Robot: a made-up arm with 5 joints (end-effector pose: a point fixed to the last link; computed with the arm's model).
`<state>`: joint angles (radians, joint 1 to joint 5).
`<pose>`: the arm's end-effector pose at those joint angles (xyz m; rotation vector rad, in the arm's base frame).
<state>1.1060 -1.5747 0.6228 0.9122 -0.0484</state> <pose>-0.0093 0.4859 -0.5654 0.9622 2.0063 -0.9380</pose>
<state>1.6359 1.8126 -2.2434 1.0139 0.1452</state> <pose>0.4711 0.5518 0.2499 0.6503 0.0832 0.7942</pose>
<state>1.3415 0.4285 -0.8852 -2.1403 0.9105</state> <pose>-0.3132 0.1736 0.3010 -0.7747 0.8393 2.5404</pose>
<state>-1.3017 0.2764 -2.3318 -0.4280 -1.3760</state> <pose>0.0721 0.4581 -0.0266 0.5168 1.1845 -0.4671</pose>
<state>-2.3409 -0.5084 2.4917 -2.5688 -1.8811</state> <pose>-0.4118 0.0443 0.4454 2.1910 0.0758 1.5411</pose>
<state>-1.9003 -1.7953 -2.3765 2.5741 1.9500</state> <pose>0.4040 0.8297 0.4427 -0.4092 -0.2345 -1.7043</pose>
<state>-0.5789 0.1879 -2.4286 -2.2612 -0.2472</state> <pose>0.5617 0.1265 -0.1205 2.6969 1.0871 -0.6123</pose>
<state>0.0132 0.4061 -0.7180 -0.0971 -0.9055</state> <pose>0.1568 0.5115 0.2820 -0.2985 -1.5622 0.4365</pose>
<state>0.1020 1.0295 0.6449 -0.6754 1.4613</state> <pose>0.2410 0.4793 -0.1107 -0.9330 2.3382 -0.3222</pose>
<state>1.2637 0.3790 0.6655 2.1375 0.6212</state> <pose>0.4798 -0.2581 -0.0060 -1.6883 0.8704 -1.8805</pose>
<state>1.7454 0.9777 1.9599 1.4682 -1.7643</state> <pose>0.2635 -0.1739 -0.1912 -1.4221 1.0835 2.3169</pose>
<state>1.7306 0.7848 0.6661 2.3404 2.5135</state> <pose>0.5977 -0.0635 -0.1279 -0.1871 0.9192 -2.8615</pose>
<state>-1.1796 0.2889 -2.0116 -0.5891 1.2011</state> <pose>-0.0071 0.5686 -0.0062 -0.8986 -1.8842 -0.4720</pose>
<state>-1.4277 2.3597 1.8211 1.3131 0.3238</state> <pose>-0.6910 0.4795 0.3800 -0.3985 -0.1206 2.5435</pose>
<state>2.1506 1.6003 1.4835 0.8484 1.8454</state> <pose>0.2297 -0.0637 -0.4241 2.0330 -0.4159 1.4384</pose>
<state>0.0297 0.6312 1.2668 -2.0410 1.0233</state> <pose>0.1328 0.6428 0.4842 0.1133 1.9809 1.8076</pose>
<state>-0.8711 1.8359 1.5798 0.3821 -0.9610</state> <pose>-0.0047 0.0339 0.4540 -1.6347 -0.1358 -1.5040</pose>
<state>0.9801 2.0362 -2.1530 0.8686 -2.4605</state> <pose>0.1482 0.6207 0.2959 1.8636 -2.5096 0.2644</pose>
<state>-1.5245 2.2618 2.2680 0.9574 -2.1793</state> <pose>-0.5565 0.2760 0.0877 -2.0761 0.4511 -1.6627</pose>
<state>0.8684 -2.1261 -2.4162 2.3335 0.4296</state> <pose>-0.2005 1.0010 -0.2871 -0.9759 0.7584 1.3532</pose>
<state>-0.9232 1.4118 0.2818 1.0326 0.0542</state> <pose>-0.0821 0.3303 0.7437 -0.8075 -1.1332 -1.6877</pose>
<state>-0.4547 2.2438 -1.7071 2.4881 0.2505</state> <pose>-0.3817 0.5586 0.7466 0.2946 -1.6663 -0.0174</pose>
